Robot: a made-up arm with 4 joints. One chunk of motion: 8 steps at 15 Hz.
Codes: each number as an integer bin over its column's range. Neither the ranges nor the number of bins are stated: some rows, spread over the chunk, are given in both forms.
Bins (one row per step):
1: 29 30 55 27
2: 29 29 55 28
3: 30 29 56 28
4: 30 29 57 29
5: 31 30 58 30
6: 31 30 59 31
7: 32 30 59 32
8: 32 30 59 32
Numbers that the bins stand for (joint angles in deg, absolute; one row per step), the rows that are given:
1: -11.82 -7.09 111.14 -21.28
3: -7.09 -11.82 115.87 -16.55
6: -2.36 -7.09 130.05 -2.36
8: 2.36 -7.09 130.05 2.36
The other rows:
2: -11.82 -11.82 111.14 -16.55
4: -7.09 -11.82 120.59 -11.82
5: -2.36 -7.09 125.32 -7.09
7: 2.36 -7.09 130.05 2.36

